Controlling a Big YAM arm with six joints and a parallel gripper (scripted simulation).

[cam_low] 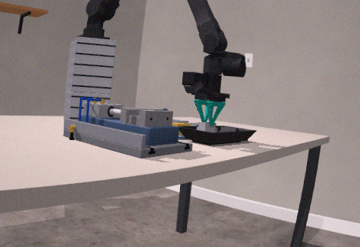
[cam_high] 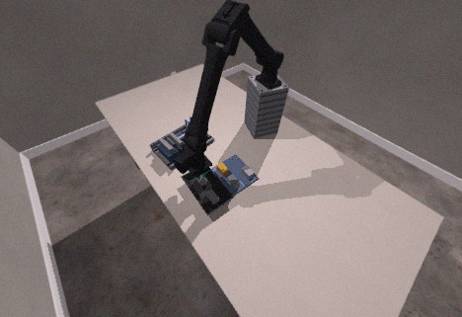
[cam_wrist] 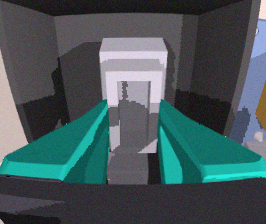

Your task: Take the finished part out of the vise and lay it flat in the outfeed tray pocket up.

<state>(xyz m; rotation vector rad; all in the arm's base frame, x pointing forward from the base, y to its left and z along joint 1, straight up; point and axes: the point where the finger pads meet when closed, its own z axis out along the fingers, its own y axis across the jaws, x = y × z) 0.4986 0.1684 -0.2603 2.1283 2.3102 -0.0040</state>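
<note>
Right now my hand is 120 mm past the yellow block and 40 mm above it. The rest, counted from my hand: blue fixture plate 160 mm behind, 60 mm below, 40 mm to the left.
</note>
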